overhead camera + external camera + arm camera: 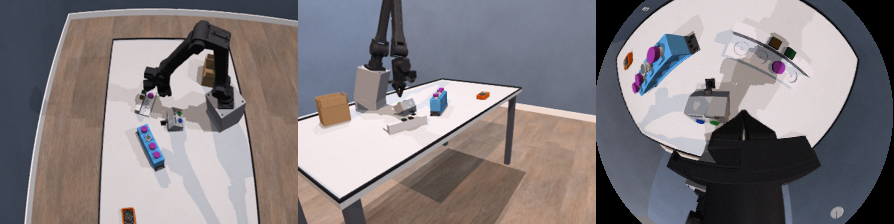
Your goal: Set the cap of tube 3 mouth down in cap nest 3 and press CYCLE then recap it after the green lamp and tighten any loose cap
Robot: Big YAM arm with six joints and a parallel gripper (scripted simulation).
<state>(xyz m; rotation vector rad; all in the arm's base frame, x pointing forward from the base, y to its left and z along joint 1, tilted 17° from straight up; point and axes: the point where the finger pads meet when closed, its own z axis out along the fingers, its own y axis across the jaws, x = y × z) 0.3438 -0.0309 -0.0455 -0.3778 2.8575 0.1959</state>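
My gripper is now 10 cm past the green key, 7 cm above it and 6 cm to the right of it. The rest, counted from my hand: cardboard box: 28 cm to the right, 28 cm behind, 8 cm below; then grey key housing: 9 cm below, 9 cm behind, 8 cm to the left; then blue key: 11 cm behind, 10 cm to the left, 7 cm below.
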